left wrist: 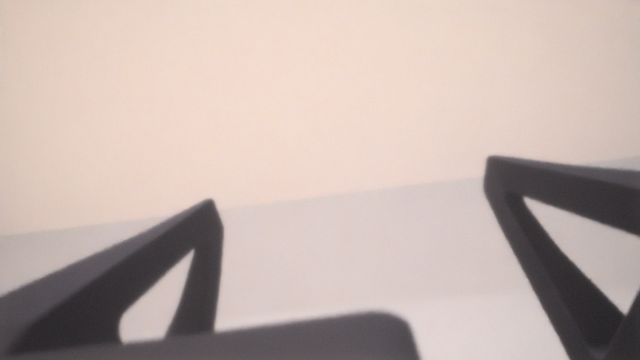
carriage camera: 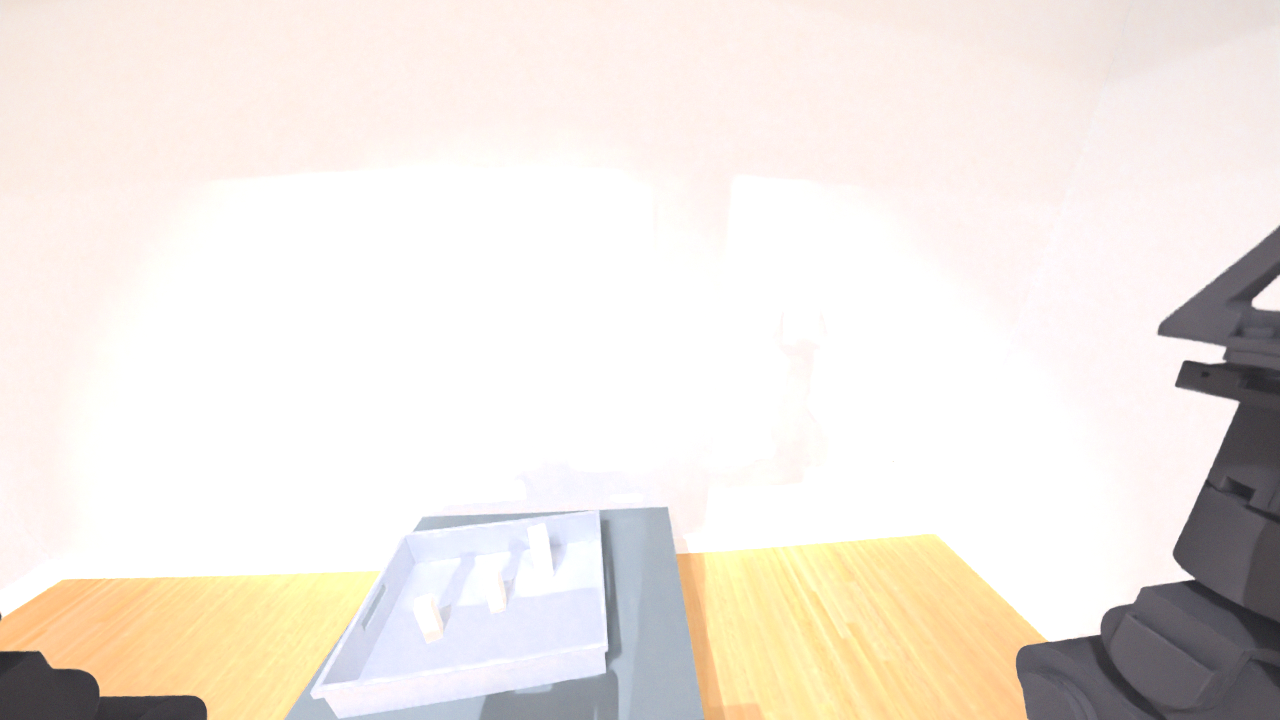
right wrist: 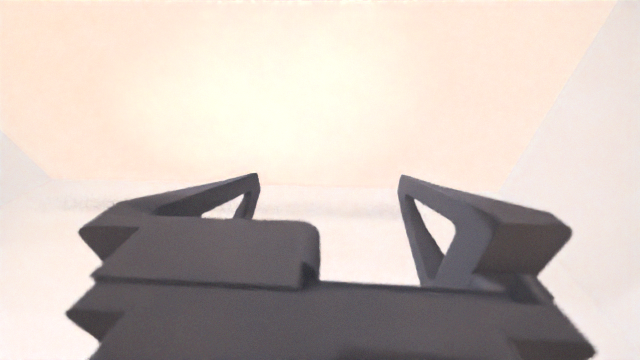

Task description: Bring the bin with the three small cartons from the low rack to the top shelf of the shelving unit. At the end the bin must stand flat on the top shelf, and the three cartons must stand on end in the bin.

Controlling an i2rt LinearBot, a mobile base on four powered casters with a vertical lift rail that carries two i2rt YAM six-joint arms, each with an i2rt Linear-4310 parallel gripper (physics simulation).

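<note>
A pale grey-blue bin sits on the dark grey low rack at the bottom of the carriage view, left of centre. Three small pale cartons are in it, apart from each other: one carton at the near left, one carton in the middle and one carton at the back right. They look upright. My left gripper is open, with wall and ceiling behind its fingers. My right gripper is open and raised, away from the bin. The shelving unit does not show in these views.
A wooden floor lies on both sides of the rack. A bright wall stands behind the rack, with another wall at the right. Parts of my right arm show at the right and of my left arm at the lower left.
</note>
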